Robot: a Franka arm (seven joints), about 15 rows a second.
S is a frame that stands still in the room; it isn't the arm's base.
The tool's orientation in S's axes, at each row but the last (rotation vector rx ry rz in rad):
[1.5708 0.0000 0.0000]
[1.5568 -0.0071 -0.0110]
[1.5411 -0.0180 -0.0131]
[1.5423 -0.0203 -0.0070]
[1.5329 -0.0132 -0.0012]
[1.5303 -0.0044 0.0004]
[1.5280 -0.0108 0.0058]
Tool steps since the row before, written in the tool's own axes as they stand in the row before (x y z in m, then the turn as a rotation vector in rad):
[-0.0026 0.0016 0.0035 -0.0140 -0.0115 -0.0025]
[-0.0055 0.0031 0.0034 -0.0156 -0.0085 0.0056]
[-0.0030 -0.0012 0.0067 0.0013 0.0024 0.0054]
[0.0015 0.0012 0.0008 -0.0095 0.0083 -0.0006]
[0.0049 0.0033 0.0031 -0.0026 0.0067 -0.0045]
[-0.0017 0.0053 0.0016 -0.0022 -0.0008 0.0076]
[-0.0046 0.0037 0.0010 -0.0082 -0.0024 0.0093]
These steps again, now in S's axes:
[-0.0026 -0.0035 0.0016 -0.0140 0.0025 -0.0115]
[-0.0055 -0.0033 0.0032 -0.0157 -0.0055 -0.0084]
[-0.0031 -0.0067 -0.0010 0.0012 -0.0054 0.0026]
[0.0015 -0.0008 0.0012 -0.0096 0.0010 0.0082]
[0.0048 -0.0030 0.0035 -0.0026 0.0048 0.0065]
[-0.0017 -0.0014 0.0054 -0.0022 -0.0076 -0.0005]
[-0.0046 -0.0008 0.0037 -0.0082 -0.0094 -0.0021]

